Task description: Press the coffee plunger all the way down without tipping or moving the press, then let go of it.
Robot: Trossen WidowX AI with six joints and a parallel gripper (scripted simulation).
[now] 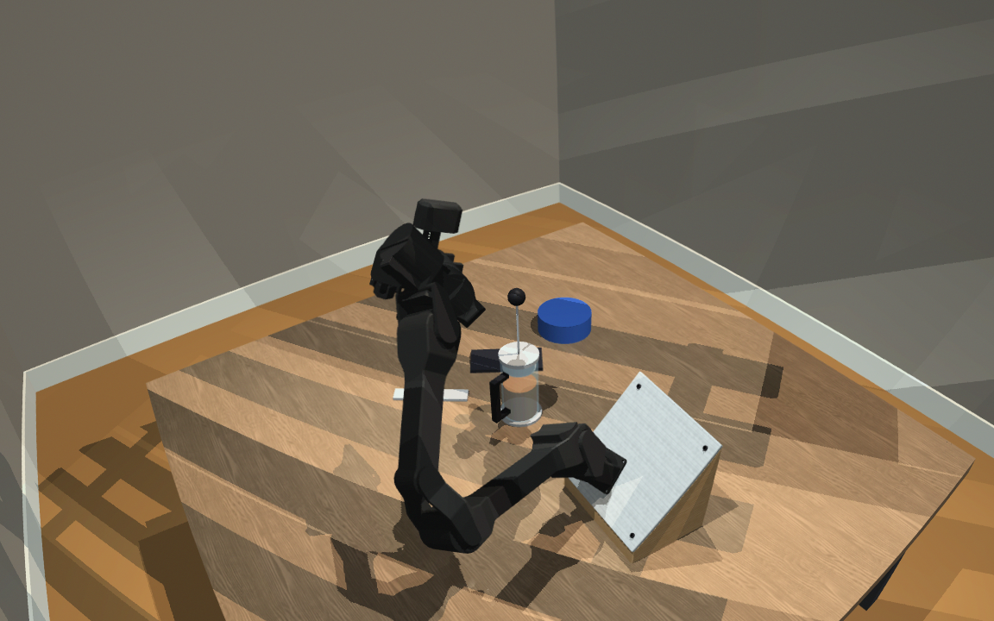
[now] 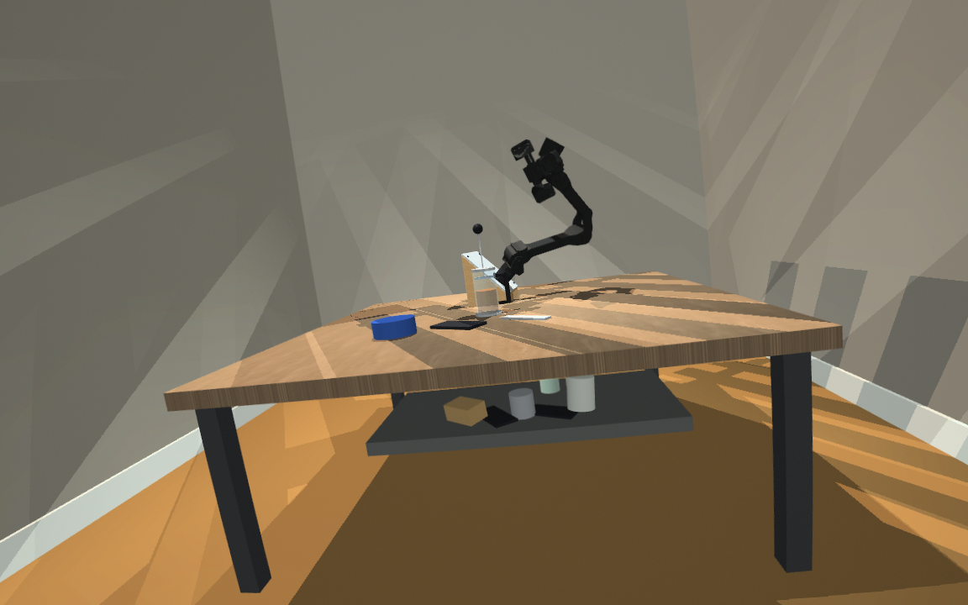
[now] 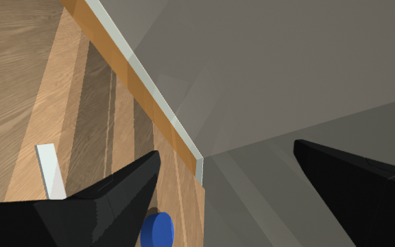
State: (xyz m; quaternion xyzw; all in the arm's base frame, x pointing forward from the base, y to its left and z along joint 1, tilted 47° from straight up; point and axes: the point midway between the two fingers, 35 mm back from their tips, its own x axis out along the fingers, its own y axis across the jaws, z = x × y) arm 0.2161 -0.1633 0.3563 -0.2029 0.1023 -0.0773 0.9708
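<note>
The coffee press is 27 cm below my gripper tip, 15 cm to the right of it and 3 cm behind it. From my gripper tip the other things lie so: blue round puck (41 cm to the right, 38 cm below, 14 cm ahead).
</note>
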